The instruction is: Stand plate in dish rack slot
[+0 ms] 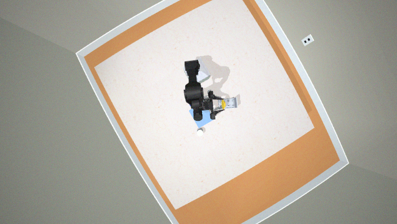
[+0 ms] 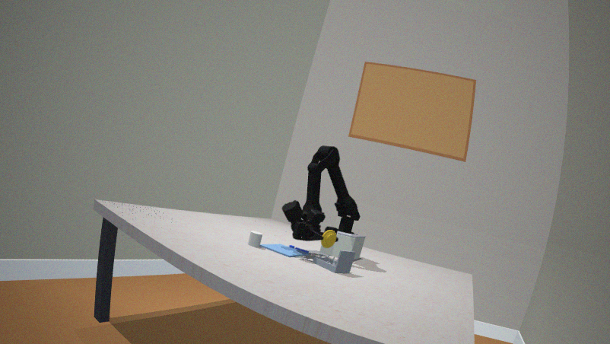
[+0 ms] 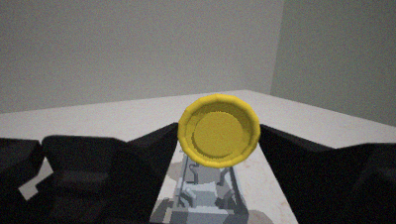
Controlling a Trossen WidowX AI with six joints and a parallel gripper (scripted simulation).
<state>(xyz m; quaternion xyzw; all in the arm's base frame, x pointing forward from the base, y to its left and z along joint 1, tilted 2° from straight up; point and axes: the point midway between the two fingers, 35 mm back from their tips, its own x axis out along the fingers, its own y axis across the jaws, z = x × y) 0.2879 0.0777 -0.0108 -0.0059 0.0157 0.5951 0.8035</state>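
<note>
Right now the grey dish rack is 70 mm below my gripper tip and 40 mm to the left of it. From my gripper tip the other things lie so: blue spoon: 190 mm to the right, 90 mm below, 90 mm behind; yellow plate: 10 mm to the right; blue mat: 170 mm to the right, 90 mm below, 10 mm ahead.
</note>
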